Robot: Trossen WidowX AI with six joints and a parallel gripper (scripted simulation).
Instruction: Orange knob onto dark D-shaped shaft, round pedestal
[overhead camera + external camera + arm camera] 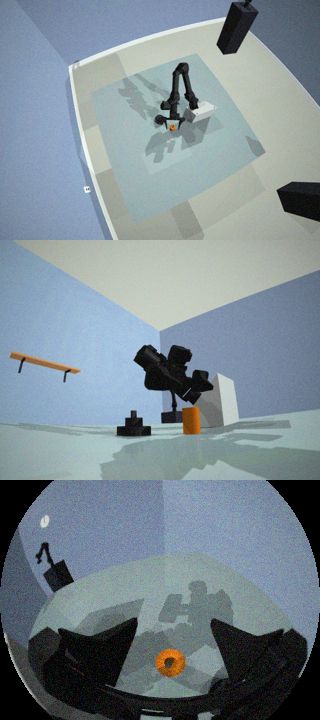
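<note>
The orange knob lies 70 mm below my gripper tip, 40 mm to the right of it and 10 mm behind it. Also, from my gripper tip: round dark pedestal: 150 mm to the right, 70 mm below, 70 mm ahead.
</note>
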